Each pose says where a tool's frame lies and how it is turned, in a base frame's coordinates. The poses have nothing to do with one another.
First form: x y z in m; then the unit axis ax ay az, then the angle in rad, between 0 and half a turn.
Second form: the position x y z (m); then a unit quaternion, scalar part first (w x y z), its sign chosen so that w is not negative. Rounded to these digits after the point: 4 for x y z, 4 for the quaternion.
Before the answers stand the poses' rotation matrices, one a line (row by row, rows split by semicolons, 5 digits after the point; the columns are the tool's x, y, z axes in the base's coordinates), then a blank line. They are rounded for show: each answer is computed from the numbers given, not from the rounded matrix.
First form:
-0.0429 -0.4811 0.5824 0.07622 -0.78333 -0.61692 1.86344
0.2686 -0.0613 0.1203 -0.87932 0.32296 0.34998 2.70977
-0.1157 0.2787 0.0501 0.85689 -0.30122 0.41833 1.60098
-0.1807 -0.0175 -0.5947 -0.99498 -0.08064 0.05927 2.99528
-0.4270 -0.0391 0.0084 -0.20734 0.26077 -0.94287 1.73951
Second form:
-0.28100 0.51376 -0.81061; -0.66762 0.50213 0.54968; 0.68944 0.69564 0.20190
0.56724 -0.68838 -0.45208; -0.39543 -0.70917 0.58371; -0.72241 -0.15234 -0.67447
0.72625 -0.68404 0.06820; 0.15224 0.06329 -0.98632; 0.67037 0.72669 0.15010
0.98008 0.15097 -0.12907; 0.16825 -0.97638 0.13555; -0.10556 -0.15457 -0.98233
-0.11771 0.86634 0.48539; -0.99263 -0.08849 -0.08276; -0.02875 -0.49156 0.87037

-0.0429 -0.4811 0.5824 0.5965 0.0612 -0.6287 -0.4952
0.2686 -0.0613 0.1203 0.2142 -0.8589 0.3155 0.3419
-0.1157 0.2787 0.0501 0.6964 0.6150 -0.2162 0.3002
-0.1807 -0.0175 -0.5947 0.0731 -0.9923 -0.0804 0.0591
-0.4270 -0.0391 0.0084 0.6450 -0.1584 0.1993 -0.7205

